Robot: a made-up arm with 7 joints.
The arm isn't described. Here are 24 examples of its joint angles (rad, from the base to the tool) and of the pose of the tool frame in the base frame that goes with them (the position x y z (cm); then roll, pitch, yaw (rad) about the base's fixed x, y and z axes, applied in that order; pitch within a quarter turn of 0, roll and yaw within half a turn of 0).
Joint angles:
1: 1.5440 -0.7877 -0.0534 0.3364 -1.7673 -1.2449 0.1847
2: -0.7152 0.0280 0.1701 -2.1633 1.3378 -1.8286 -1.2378
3: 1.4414 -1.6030 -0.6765 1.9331 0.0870 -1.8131 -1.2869
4: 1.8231 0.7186 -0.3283 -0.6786 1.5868 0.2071 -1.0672
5: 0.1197 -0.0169 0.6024 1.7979 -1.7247 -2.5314 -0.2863
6: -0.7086 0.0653 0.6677 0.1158 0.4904 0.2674 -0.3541
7: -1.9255 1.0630 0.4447 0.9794 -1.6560 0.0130 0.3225
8: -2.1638 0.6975 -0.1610 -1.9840 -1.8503 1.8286 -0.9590
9: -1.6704 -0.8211 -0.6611 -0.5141 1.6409 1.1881 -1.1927
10: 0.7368 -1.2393 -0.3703 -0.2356 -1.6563 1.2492 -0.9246
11: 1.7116 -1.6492 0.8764 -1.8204 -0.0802 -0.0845 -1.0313
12: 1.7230 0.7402 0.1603 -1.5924 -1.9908 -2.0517 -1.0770
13: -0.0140 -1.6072 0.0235 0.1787 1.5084 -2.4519 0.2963
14: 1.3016 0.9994 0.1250 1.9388 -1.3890 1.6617 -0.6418
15: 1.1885 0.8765 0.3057 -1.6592 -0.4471 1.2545 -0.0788
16: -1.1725 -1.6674 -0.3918 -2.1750 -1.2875 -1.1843 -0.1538
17: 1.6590 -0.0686 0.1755 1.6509 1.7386 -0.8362 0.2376
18: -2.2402 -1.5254 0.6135 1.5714 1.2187 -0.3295 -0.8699
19: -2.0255 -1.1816 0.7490 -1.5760 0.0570 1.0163 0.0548
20: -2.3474 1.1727 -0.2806 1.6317 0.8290 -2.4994 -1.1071
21: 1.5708 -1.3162 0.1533 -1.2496 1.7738 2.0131 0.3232
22: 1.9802 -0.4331 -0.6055 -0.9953 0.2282 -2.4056 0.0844
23: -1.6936 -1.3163 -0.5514 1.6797 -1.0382 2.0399 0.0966
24: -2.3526 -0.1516 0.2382 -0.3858 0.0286 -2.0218 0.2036
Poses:
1: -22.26 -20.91 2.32 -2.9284 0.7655 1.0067
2: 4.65 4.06 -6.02 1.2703 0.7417 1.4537
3: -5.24 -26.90 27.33 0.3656 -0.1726 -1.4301
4: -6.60 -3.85 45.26 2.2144 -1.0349 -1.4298
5: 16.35 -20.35 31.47 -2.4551 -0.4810 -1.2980
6: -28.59 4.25 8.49 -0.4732 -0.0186 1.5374
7: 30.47 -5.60 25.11 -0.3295 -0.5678 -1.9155
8: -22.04 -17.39 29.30 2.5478 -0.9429 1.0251
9: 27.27 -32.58 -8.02 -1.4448 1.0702 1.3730
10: -26.72 3.31 -1.83 -1.4949 0.8803 -1.5942
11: 12.02 9.57 10.75 2.4309 1.2254 1.5341
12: -5.10 -1.19 3.74 -2.5634 1.0286 1.1737
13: 17.62 7.10 -7.03 1.1349 0.7473 2.0616
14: 25.95 -1.56 9.68 -2.6721 1.2048 1.3692
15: -30.16 -18.79 19.79 -3.1143 0.0549 -2.1595
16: 18.62 -30.00 12.72 -1.3025 -0.8348 -2.3430
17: -30.65 -28.58 31.51 -0.2716 -0.9600 0.8644
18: -5.61 -43.10 19.93 2.0434 0.5468 -1.1628
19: 6.65 -37.54 30.08 0.3976 -0.3000 -2.3332
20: 22.93 -19.57 -8.37 2.6890 0.4293 -1.3211
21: 28.33 -9.23 30.09 -0.3757 -0.3737 -0.4739
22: -7.50 -25.27 47.42 -1.3021 -0.5189 2.9071
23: -15.45 4.24 16.30 -0.0037 -0.6032 1.6510
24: -24.17 -18.05 -6.86 -2.9475 -0.1370 2.1726
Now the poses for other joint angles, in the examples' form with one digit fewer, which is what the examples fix.
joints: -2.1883 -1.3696 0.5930 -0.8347 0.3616 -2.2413 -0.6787
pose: -2.0 -35.3 25.2 -2.179 -0.382 -2.398
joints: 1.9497 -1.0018 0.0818 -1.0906 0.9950 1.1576 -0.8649
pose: 19.5 -6.4 45.1 2.942 -1.058 2.932
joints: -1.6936 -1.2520 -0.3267 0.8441 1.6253 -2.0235 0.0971
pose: 1.5 -36.9 -14.6 2.881 1.063 2.235
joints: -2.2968 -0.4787 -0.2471 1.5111 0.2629 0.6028 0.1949
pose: 3.6 -14.9 -25.0 -1.911 0.069 -0.398
